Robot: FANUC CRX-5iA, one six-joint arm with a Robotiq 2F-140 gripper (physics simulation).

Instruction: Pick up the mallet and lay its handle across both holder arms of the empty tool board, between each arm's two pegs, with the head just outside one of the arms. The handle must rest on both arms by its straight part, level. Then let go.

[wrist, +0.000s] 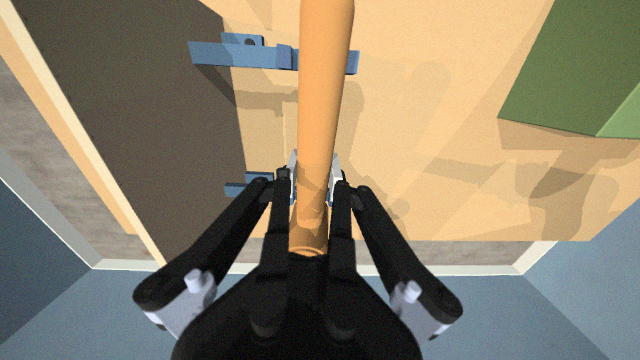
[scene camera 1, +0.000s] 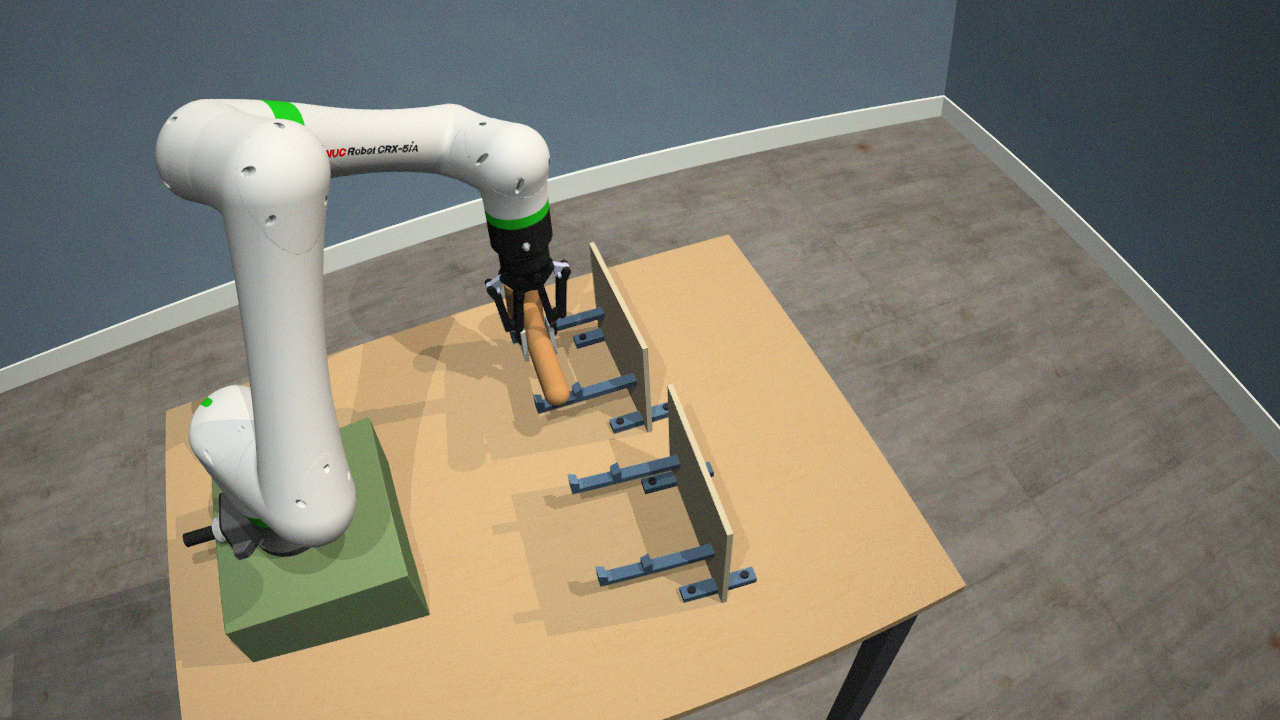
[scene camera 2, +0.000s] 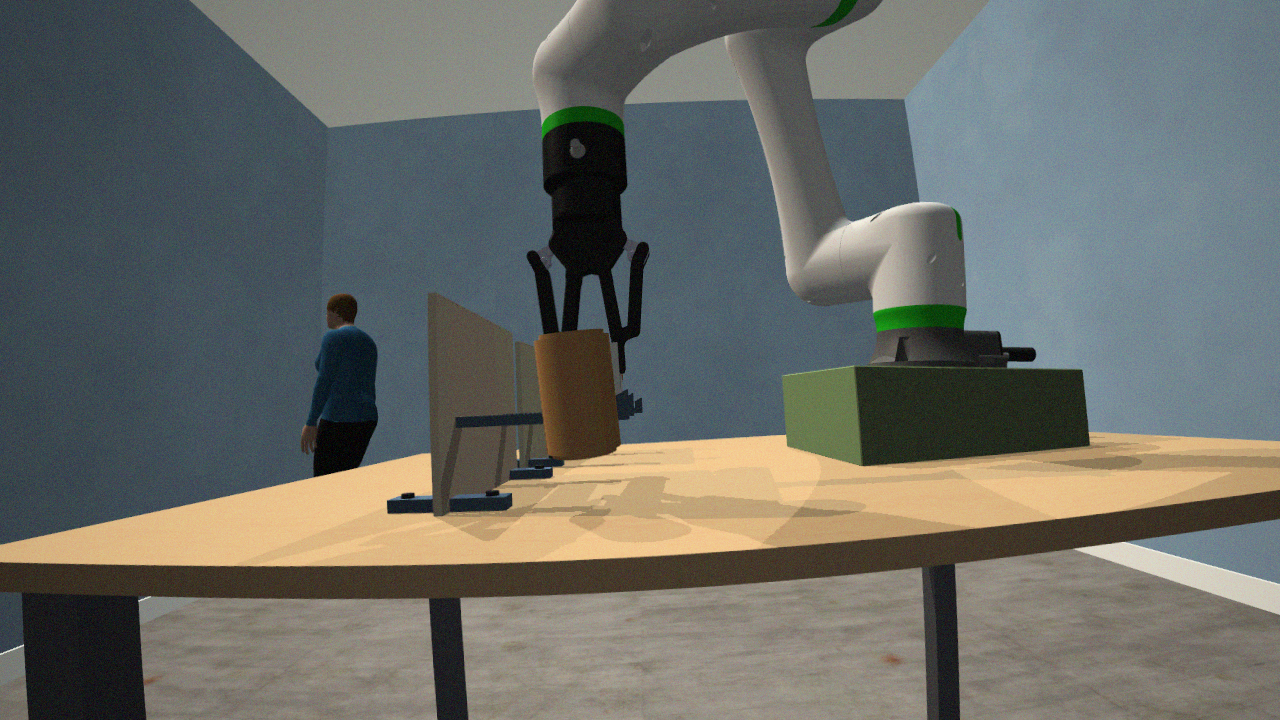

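Where they show: gripper, fingertip midpoint: (wrist: 314,160); arm's base, link origin: (scene camera 2: 920,372).
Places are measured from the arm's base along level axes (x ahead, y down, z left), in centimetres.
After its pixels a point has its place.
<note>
My gripper (scene camera 1: 539,342) {x 44.9, y 2.4, z 21.9 cm} (wrist: 314,160) {x 44.9, y 2.4, z 21.9 cm} is shut on the mallet's handle (scene camera 1: 548,367) {x 45.0, y -3.0, z 13.1 cm} (wrist: 326,90) {x 44.6, y -3.0, z 13.8 cm}, close to the head. The cylindrical head (scene camera 2: 577,394) {x 44.4, y 1.3, z 36.2 cm} (wrist: 307,242) {x 45.0, y -3.3, z 30.6 cm} leans slightly in scene camera 2 and is beyond the far holder arm, on its outer side. The blue near arm (scene camera 1: 613,386) {x 54.2, y 2.6, z 11.1 cm} (wrist: 240,56) {x 53.1, y 2.6, z 11.7 cm} of the rear tool board (scene camera 1: 619,331) {x 57.7, y -1.0, z 18.7 cm} (scene camera 2: 465,385) {x 57.4, y -0.5, z 26.0 cm} (wrist: 150,110) {x 57.8, y -4.0, z 16.3 cm} passes under the handle's rounded end, which shows between that arm's two pegs. The far arm (scene camera 1: 586,316) {x 54.3, y 2.6, z 27.5 cm} (scene camera 2: 501,419) {x 52.9, y 3.0, z 28.8 cm} is partly hidden by fingers and mallet. Whether the handle touches either arm cannot be told.
A second tool board (scene camera 1: 702,501) {x 58.8, y -2.0, z -16.8 cm} with two blue arms (scene camera 1: 626,471) {x 51.4, y 2.8, z -5.1 cm} (scene camera 1: 657,564) {x 50.7, y 2.8, z -21.6 cm} stands nearer scene camera 1. The green base block (scene camera 1: 322,617) {x 2.1, y 3.3, z -16.9 cm} (scene camera 2: 975,411) {x 0.3, y 5.6, z 14.0 cm} (wrist: 565,65) {x 15.7, y 5.7, z 7.9 cm} carries the robot. A person (scene camera 2: 347,376) stands behind the table in scene camera 2.
</note>
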